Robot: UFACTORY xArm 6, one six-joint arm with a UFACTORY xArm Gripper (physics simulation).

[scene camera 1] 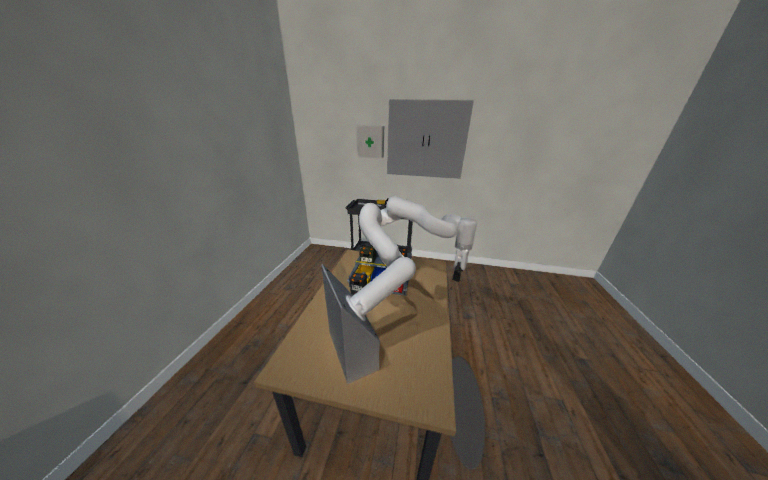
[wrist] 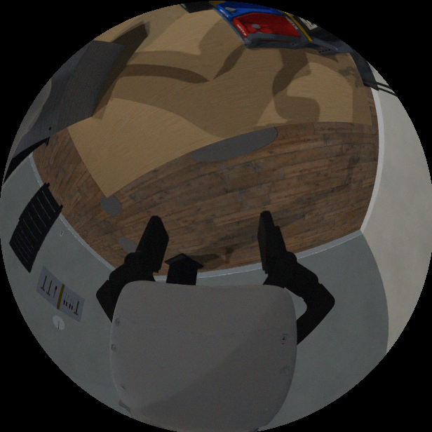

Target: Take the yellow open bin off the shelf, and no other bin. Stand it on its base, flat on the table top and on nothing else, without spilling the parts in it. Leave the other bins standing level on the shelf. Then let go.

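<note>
The yellow open bin is small and partly visible in the scene view, on the low shelf at the far part of the table. Dark parts with orange spots show around it; whether they lie in it is hard to tell. The yellow bin cannot be made out in the wrist view. A blue bin and a red bin are also on the shelf. My gripper is open and empty, beyond the table's right edge and apart from the bins.
My arm rises over the table beside an upright grey panel. A black cart stands behind the table. A grey oval mat lies on the floor beside the table.
</note>
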